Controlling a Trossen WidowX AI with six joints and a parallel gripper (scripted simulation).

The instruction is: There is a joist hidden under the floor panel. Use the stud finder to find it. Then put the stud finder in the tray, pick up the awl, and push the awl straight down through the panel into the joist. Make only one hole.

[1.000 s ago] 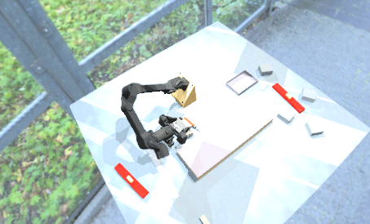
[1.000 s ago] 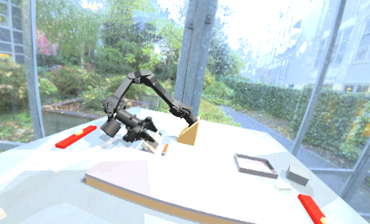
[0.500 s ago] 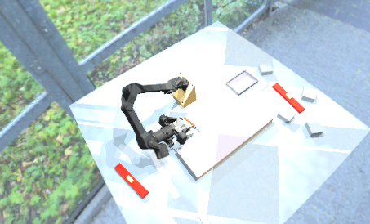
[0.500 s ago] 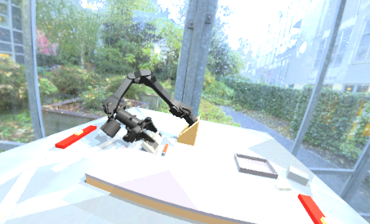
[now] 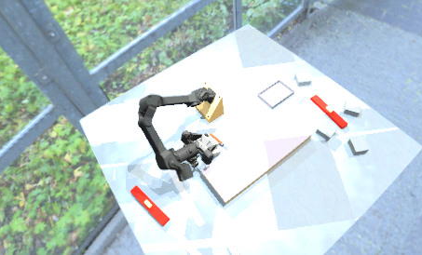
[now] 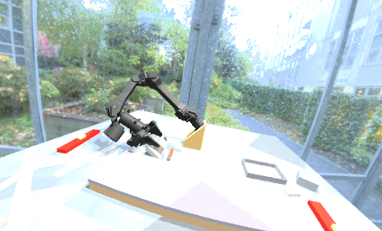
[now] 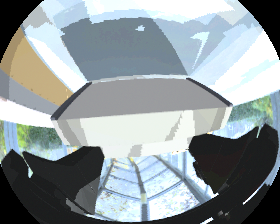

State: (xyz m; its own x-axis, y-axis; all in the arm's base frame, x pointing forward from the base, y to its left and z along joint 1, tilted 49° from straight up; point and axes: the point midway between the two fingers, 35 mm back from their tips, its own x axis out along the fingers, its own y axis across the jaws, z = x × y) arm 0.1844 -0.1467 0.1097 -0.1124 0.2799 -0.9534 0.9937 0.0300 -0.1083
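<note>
Right now my gripper tip is 10 mm past the stud finder and 10 mm above it. Round my gripper tip: tray 470 mm to the left, 50 mm below, 20 mm behind; then awl 60 mm below, 50 mm to the left, 20 mm ahead; then light 30 mm behind, 10 mm to the left.
</note>
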